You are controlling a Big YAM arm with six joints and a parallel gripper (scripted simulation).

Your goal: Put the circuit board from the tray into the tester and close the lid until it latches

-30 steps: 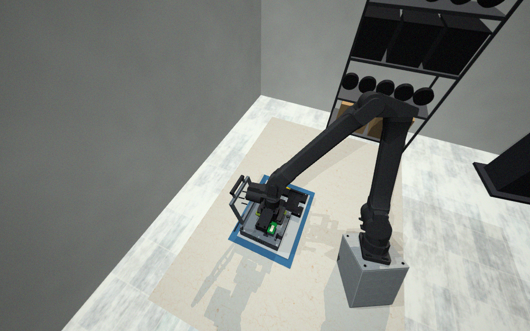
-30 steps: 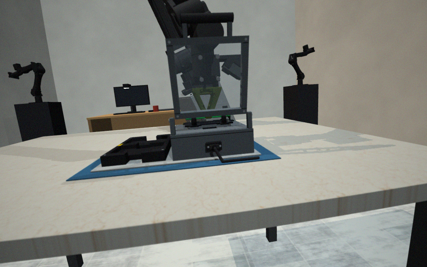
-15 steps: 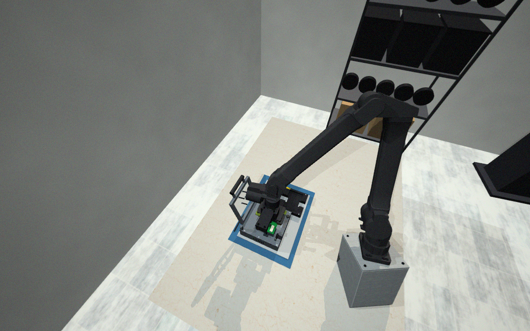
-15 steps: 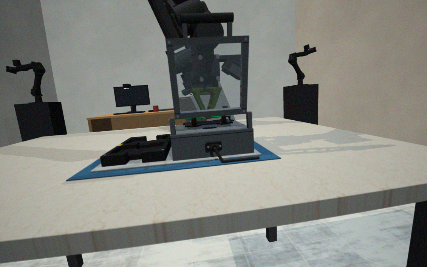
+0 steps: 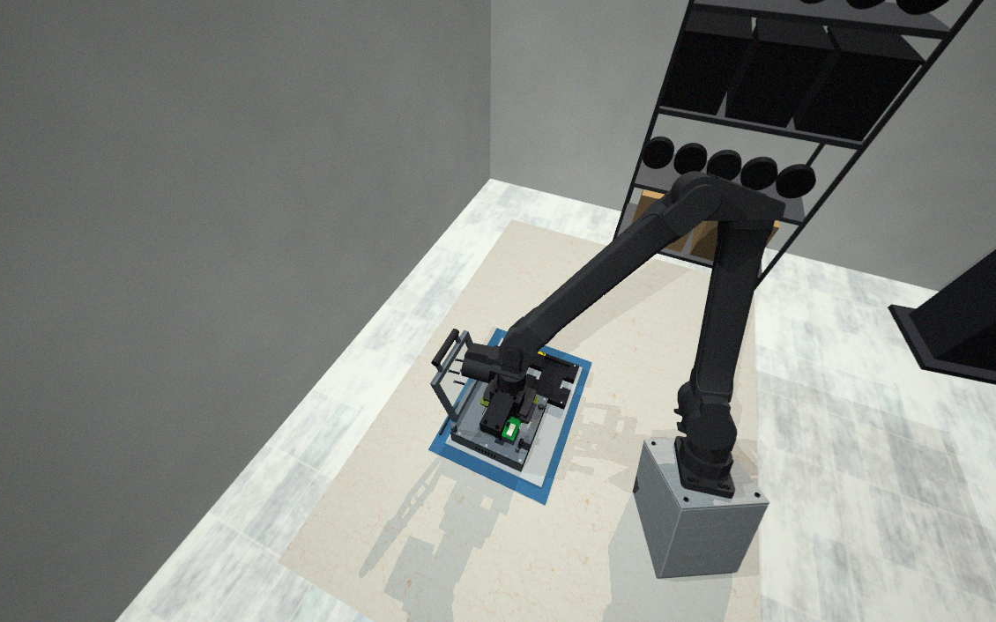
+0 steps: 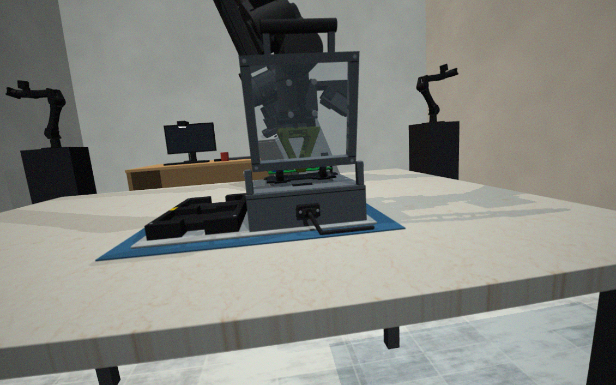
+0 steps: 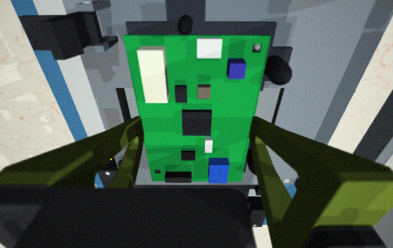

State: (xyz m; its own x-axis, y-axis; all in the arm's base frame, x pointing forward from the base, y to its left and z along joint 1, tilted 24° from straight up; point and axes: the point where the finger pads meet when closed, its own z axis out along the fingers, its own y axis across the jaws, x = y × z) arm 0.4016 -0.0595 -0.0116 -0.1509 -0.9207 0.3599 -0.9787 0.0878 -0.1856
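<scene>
My hand is right at the green circuit board. The rest, counted from my hand: latch hook: 7 cm to the left, 5 cm behind; dark plate: 2 cm below, 1 cm ahead; clear lid: 12 cm ahead, 10 cm above, 2 cm to the right.
</scene>
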